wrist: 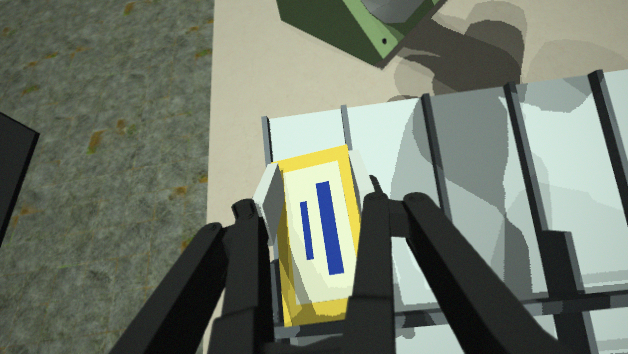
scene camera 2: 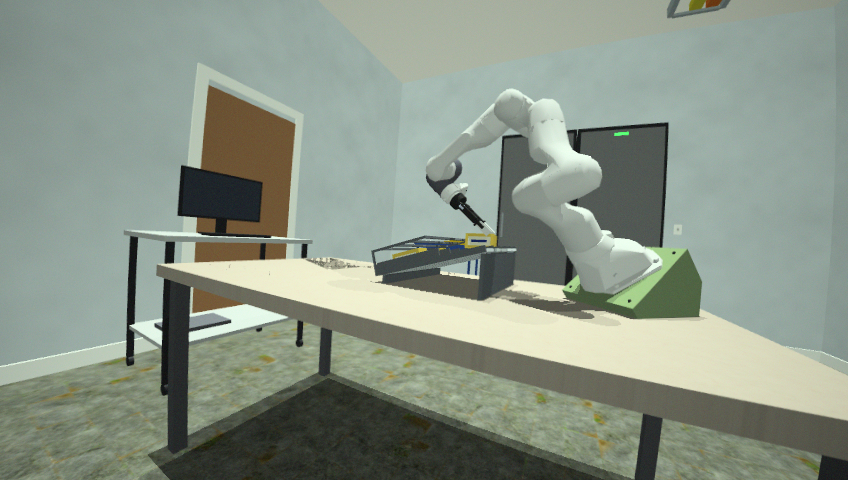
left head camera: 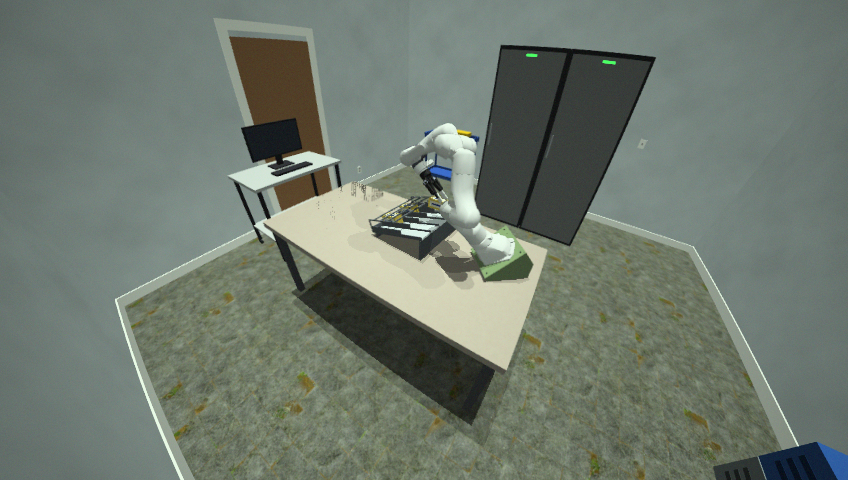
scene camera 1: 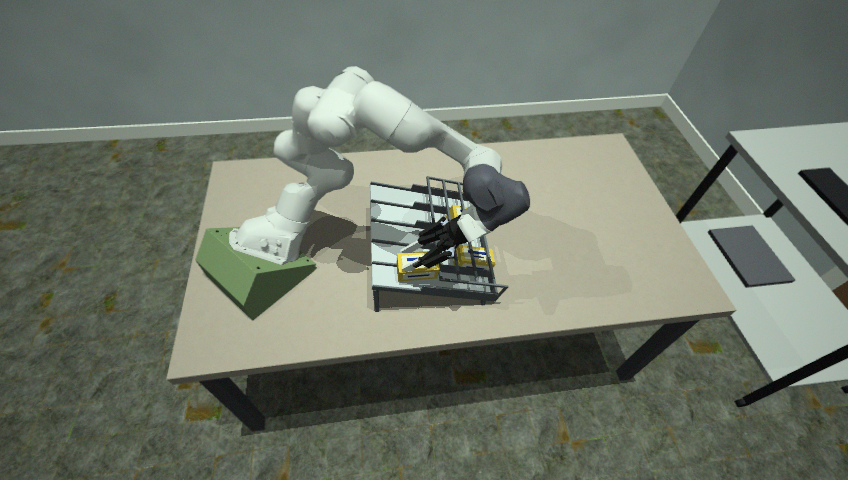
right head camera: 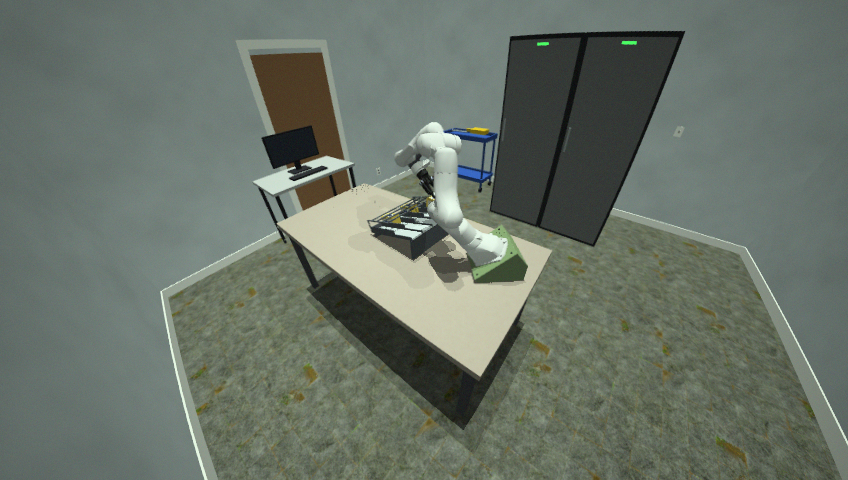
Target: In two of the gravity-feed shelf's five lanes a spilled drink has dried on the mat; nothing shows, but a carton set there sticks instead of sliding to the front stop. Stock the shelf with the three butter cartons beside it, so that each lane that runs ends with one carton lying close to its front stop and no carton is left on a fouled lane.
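The five-lane gravity-feed shelf (left head camera: 432, 240) (right head camera: 423, 242) (scene camera 1: 440, 292) (scene camera 2: 497, 276) (wrist: 434, 145) stands on the table. My gripper (scene camera 1: 408, 259) (scene camera 2: 491, 229) (wrist: 315, 173) is shut on a yellow butter carton (scene camera 1: 418, 275) (scene camera 2: 477, 240) (wrist: 320, 235). It holds this carton low at the raised back part of the outermost lane, leftmost in the wrist view; whether the carton touches the mat I cannot tell. A second carton (scene camera 1: 474, 255) lies in the neighbouring lane near the front stop. A third carton (scene camera 1: 456, 211) shows in part near the front, farther across; the arm hides its exact lane.
Dark wire bars (scene camera 1: 443, 190) cross over the shelf's front half. The arm's green base wedge (scene camera 1: 249, 279) (scene camera 2: 672, 285) (wrist: 370, 40) stands behind the shelf's raised end. A desk with a monitor (left head camera: 271, 139) (scene camera 2: 220, 193) stands beyond the table (scene camera 1: 595, 249).
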